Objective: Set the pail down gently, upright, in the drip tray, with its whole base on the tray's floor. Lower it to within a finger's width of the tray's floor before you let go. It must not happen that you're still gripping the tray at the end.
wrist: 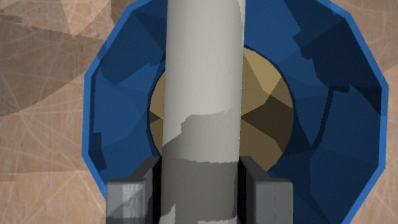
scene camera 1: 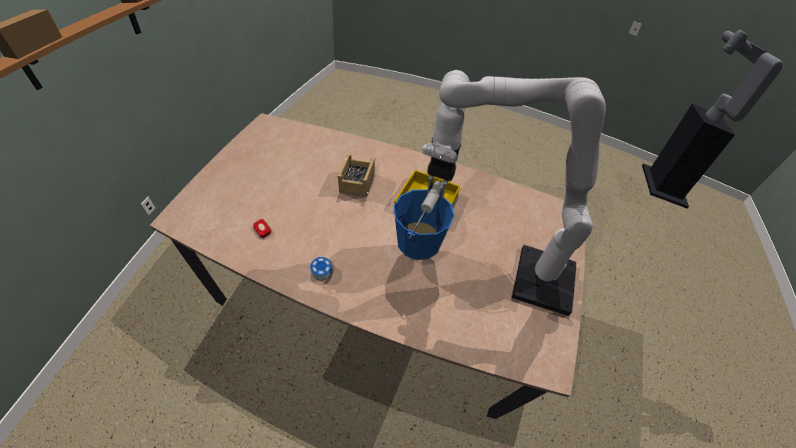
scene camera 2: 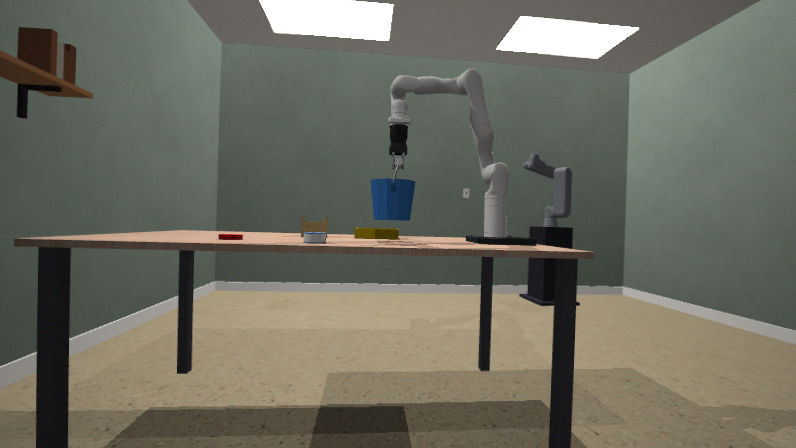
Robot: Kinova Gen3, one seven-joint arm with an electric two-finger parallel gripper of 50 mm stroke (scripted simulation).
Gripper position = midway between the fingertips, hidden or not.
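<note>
My gripper point(wrist: 199, 179) is there to see, and so is a blue pail point(scene camera 1: 425, 243). I find the pail in scene camera 2 too, at point(scene camera 2: 391, 201).
</note>
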